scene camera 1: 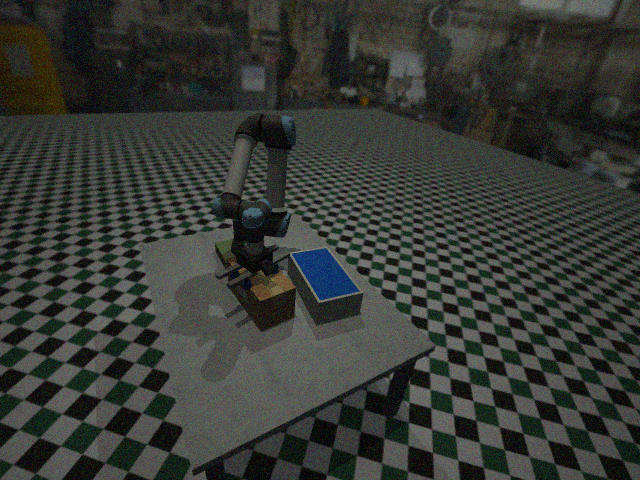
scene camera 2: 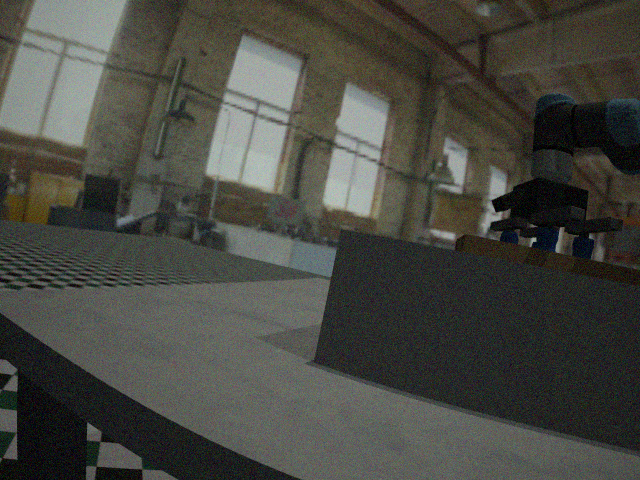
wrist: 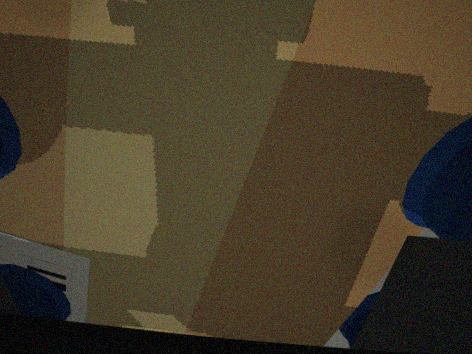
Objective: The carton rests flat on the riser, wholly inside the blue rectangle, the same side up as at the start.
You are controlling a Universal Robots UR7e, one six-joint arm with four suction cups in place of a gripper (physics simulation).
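Frame: origin at the arm's base, x ahead, y left, z up, level; metres.
Where they show: hand, tool point: (scene camera 1: 255,275) (wrist: 212,237).
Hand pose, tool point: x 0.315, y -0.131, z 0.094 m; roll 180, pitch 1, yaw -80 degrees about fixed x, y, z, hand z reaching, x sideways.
Each offset is from my tool point to the centre of the thing. Level surfaces: height alone.
The brown carton {dx -0.003, dy +0.022, dz -0.072 m} (scene camera 1: 270,306) (scene camera 2: 490,247) (wrist: 228,171) stands on the grey table {dz -0.150 m} (scene camera 1: 289,377) (scene camera 2: 207,361), just left of the grey riser {dx +0.097, dy +0.280, dz -0.090 m} (scene camera 1: 330,307) (scene camera 2: 465,330). The blue rectangle {dx +0.097, dy +0.280, dz -0.030 m} (scene camera 1: 323,273) on top of the riser is bare. My suction gripper (scene camera 1: 252,273) (scene camera 2: 545,237) sits straight down on the carton's top, with its blue cups (wrist: 442,182) pressed against the cardboard. In the wrist view the carton's top fills the frame, with a pale label at the lower left. The carton's underside rests on the table.
A small green pad (scene camera 1: 225,249) lies behind the carton by the arm's base. The table edge (scene camera 1: 320,408) runs along the front right. A checkered floor (scene camera 1: 516,258) surrounds the table.
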